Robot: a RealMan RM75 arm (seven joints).
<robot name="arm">
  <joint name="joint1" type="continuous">
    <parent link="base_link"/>
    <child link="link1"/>
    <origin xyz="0 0 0.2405"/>
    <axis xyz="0 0 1"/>
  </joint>
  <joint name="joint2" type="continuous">
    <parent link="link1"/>
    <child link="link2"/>
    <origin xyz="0 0 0"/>
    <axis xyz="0 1 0"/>
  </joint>
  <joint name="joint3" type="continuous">
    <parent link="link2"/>
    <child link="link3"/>
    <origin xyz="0 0 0.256"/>
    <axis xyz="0 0 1"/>
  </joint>
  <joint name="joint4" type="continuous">
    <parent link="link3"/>
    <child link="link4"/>
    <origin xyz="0 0 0"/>
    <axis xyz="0 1 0"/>
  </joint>
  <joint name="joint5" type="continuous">
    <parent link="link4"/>
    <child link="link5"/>
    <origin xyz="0 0 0.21"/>
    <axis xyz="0 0 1"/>
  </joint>
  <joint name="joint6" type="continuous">
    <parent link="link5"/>
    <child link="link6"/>
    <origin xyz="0 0 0"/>
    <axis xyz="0 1 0"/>
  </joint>
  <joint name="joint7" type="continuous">
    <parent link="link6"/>
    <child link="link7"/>
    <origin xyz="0 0 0.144"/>
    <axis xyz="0 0 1"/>
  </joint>
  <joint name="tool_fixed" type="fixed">
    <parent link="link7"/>
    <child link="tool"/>
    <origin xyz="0 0 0"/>
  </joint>
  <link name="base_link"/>
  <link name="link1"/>
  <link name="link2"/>
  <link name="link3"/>
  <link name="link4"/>
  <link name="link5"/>
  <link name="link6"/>
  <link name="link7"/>
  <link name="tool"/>
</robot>
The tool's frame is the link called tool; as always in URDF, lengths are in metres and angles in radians. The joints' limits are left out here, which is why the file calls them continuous.
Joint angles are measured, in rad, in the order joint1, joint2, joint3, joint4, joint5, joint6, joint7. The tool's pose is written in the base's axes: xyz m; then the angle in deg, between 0 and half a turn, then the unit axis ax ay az. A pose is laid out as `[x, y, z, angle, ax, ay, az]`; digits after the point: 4 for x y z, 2 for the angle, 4 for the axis.
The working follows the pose.
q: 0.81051 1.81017 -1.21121 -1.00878 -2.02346 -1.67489 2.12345
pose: [0.1422, 0.3941, 0.0705, 175.72, -0.9811, 0.1929, -0.0146]
Where each joint sits with the arm in this pose, in the base's axes (m; each line is computed from the numbers above, not from the rounded line before):
joint1: 0.0000 0.0000 0.2405
joint2: 0.0000 0.0000 0.2405
joint3: 0.1714 0.1802 0.1798
joint4: 0.1714 0.1802 0.1798
joint5: 0.1360 0.3844 0.2140
joint6: 0.1360 0.3844 0.2140
joint7: 0.1422 0.3941 0.0705
the tool: 0.1422 0.3941 0.0705

